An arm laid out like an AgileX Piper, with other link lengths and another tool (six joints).
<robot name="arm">
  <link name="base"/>
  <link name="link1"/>
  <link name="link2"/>
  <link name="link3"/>
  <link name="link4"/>
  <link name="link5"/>
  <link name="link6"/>
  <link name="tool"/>
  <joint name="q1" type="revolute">
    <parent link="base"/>
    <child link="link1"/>
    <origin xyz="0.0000 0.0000 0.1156" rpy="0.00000 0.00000 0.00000"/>
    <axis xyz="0 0 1"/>
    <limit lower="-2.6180" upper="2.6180"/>
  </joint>
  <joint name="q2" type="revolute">
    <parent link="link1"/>
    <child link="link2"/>
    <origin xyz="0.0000 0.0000 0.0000" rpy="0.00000 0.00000 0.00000"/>
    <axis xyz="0 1 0"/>
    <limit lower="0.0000" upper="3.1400"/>
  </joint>
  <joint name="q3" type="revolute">
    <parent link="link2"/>
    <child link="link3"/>
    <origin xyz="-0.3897 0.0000 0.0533" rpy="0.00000 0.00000 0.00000"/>
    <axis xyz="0 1 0"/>
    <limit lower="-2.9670" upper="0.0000"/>
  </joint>
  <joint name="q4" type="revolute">
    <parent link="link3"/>
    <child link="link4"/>
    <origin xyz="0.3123 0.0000 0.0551" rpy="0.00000 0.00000 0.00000"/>
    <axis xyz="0.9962 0 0.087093"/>
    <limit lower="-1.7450" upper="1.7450"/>
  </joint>
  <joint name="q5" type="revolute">
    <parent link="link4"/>
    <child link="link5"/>
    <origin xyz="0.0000 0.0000 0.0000" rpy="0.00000 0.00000 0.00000"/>
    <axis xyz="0 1 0"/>
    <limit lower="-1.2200" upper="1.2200"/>
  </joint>
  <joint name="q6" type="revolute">
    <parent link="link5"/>
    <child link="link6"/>
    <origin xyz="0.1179 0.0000 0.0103" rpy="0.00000 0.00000 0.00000"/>
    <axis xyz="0.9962 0 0.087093"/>
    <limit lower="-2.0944" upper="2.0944"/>
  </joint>
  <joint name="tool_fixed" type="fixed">
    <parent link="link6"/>
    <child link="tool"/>
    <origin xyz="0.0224 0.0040 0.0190" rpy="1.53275 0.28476 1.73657"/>
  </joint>
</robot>
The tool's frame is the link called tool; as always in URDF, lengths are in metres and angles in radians.
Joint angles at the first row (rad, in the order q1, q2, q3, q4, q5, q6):
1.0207 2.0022 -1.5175 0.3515 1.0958 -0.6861
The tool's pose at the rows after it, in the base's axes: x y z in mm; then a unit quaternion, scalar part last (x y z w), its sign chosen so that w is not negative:
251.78, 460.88, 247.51, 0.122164, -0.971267, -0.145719, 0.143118
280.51, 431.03, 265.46, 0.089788, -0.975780, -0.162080, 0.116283
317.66, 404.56, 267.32, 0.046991, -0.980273, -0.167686, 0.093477
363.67, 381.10, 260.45, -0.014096, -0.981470, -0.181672, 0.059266
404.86, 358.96, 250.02, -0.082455, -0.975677, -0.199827, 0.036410
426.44, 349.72, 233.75, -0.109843, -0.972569, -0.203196, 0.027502
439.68, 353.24, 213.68, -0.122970, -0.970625, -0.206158, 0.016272
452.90, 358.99, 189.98, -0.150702, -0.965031, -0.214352, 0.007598
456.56, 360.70, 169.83, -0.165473, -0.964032, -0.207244, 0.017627
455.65, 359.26, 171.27, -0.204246, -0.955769, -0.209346, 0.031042
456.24, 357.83, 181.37, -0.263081, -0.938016, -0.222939, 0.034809
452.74, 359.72, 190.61, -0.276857, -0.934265, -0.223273, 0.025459
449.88, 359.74, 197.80, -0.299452, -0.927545, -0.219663, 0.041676
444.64, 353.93, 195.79, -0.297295, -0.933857, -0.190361, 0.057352
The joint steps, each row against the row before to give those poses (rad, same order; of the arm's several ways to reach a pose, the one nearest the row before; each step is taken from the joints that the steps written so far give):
-0.0479 -0.0853 0.0549 -0.0226 -0.0413 0.0000
-0.0750 -0.0534 0.0282 -0.0142 -0.0219 0.0000
-0.0826 -0.0088 0.0073 -0.0220 -0.0255 0.0113
-0.0852 0.0177 0.0000 -0.0228 -0.0754 0.0394
-0.0764 0.0278 -0.0018 0.0000 -0.0738 0.0542
-0.0345 0.0347 0.0000 0.0000 -0.0468 0.0128
-0.0040 0.0421 0.0000 -0.0062 -0.0632 0.0156
0.0000 0.0496 0.0000 0.0000 -0.0746 0.0459
0.0000 0.0360 0.0000 0.0000 -0.0115 0.0239
0.0000 -0.0033 -0.0019 0.0000 0.0202 0.0833
0.0024 -0.0178 -0.0001 -0.0092 0.0000 0.1372
0.0136 -0.0177 0.0001 -0.0421 0.0000 0.0725
0.0016 -0.0070 -0.0176 0.0051 0.0507 0.0513
-0.0023 0.0000 -0.0078 -0.0226 0.0733 0.0046

